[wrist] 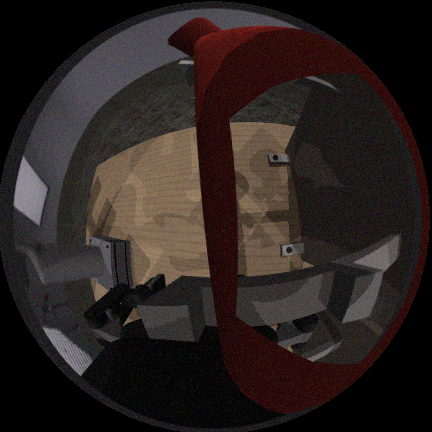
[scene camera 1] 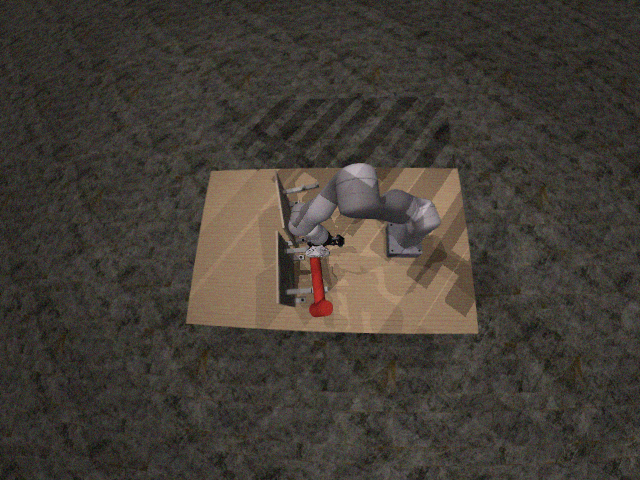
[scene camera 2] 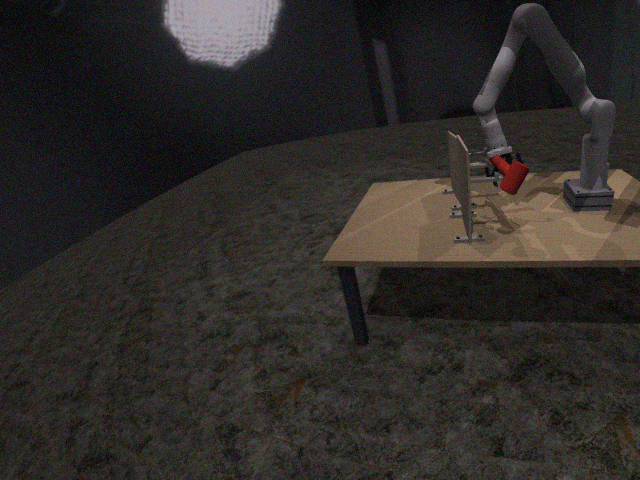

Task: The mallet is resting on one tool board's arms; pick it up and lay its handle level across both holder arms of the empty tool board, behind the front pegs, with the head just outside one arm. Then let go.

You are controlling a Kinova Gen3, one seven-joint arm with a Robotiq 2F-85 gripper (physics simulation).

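Seen in the pictures: gripper, fingertip midpoint: [scene camera 1: 330, 246]; arm's base at its link origin: [wrist: 96, 260] [scene camera 1: 407, 238] [scene camera 2: 591, 185].
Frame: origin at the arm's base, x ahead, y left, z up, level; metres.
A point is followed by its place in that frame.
The red mallet [scene camera 1: 316, 281] @(x 0.416, y 0.157, z 0.179 m) [scene camera 2: 511, 175] @(x 0.429, y 0.274, z 0.174 m) [wrist: 212, 160] rests across the two holder arms of the nearer tool board [scene camera 1: 285, 273] @(x 0.537, y 0.102, z 0.128 m) [scene camera 2: 461, 177] @(x 0.540, y 0.038, z 0.102 m), its head [scene camera 1: 321, 309] @(x 0.408, y 0.260, z 0.208 m) just outside the front arm. My gripper [scene camera 1: 316, 251] [scene camera 2: 499, 159] [wrist: 200, 282] @(x 0.346, y -0.004, z 0.044 m) is open and sits low over the handle's far end, by the board's rear arm, with a finger on each side of the handle. In the wrist view the handle is so close that it fills much of the picture. The empty tool board [scene camera 1: 284, 202] @(x 0.518, y -0.211, z 0.109 m) stands just behind, with one arm [scene camera 1: 303, 189] @(x 0.429, y -0.257, z 0.114 m) showing; my forearm hides its other arm.
Both boards stand upright on a wooden table [scene camera 1: 413, 295] @(x 0.005, y 0.246, z -0.080 m) [scene camera 2: 390, 229] @(x 0.838, y 0.047, z -0.081 m). My arm's base [scene camera 1: 404, 244] @(x 0.034, y 0.035, z 0.050 m) is bolted to the table at the right. Small screwed foot brackets [wrist: 278, 158] [wrist: 290, 249] hold the board down. A dark rough floor surrounds the table.
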